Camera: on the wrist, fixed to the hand. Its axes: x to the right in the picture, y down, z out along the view.
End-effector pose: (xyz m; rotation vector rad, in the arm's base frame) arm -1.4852 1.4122 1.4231 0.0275 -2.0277 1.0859
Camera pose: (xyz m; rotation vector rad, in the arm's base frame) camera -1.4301 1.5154 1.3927 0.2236 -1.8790 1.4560
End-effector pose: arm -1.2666 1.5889 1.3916 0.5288 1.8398 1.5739
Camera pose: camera -1.3272 1.5161 1.4667 0.7493 2.0707 1.2370
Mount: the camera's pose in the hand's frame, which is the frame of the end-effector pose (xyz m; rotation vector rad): -0.0224 0.0653 -0.0992 0.3467 -0.0682 0.0217
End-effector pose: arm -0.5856 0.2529 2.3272 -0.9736 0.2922 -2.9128
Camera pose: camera -0.6277 0.2074 2.2235 -0.9977 -0.1989 -2.7691
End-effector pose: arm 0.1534 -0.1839 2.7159 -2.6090 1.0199 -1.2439
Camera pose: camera 0.0374 -0.2009 2.7454 -2.3505 0.7415 -1.1944
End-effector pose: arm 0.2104 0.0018 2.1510 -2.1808 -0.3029 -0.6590
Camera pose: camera 0.1841 -0.1161 2.1489 -1.8736 -0.3976 -0.4803
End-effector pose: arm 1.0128 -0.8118 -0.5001 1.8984 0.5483 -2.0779
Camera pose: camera 1.1324 -0.8264 -0.4906 1.9874 0.1566 -2.3352
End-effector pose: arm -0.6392 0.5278 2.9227 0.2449 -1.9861 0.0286
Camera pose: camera -0.5532 0.6083 2.9498 0.4525 -2.0441 0.3852
